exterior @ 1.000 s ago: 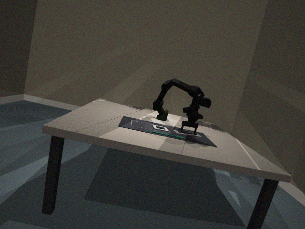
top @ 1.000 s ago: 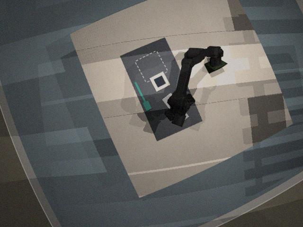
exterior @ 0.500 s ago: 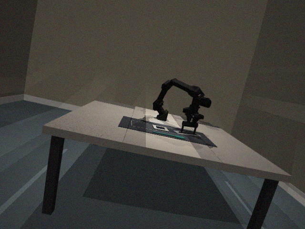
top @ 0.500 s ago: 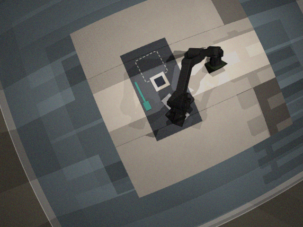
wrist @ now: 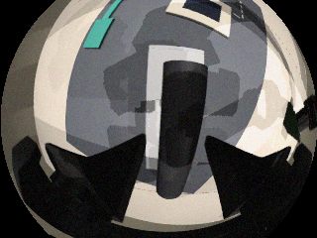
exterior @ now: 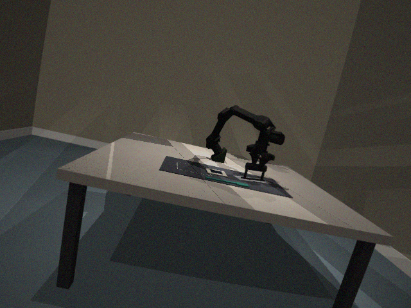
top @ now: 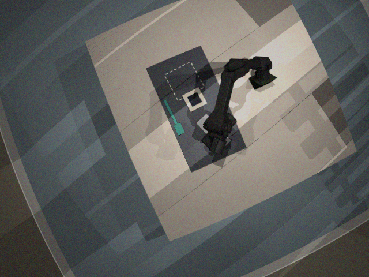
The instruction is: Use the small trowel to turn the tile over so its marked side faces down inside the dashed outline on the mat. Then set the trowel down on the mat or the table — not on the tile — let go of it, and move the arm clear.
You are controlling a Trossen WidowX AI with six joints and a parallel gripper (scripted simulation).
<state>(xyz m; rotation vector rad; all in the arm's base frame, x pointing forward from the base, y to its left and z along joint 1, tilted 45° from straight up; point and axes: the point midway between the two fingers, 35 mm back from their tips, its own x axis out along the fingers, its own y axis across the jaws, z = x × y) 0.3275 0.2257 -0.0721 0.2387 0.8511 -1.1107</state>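
Now: gripper tip 60 mm short of the dark mat, 160 mm to the left of it and 80 mm above it. Also, from my gripper tip: teal trowel (190 mm ahead, 120 mm to the right, 60 mm below); tile (50 mm ahead, 200 mm to the right, 60 mm below).
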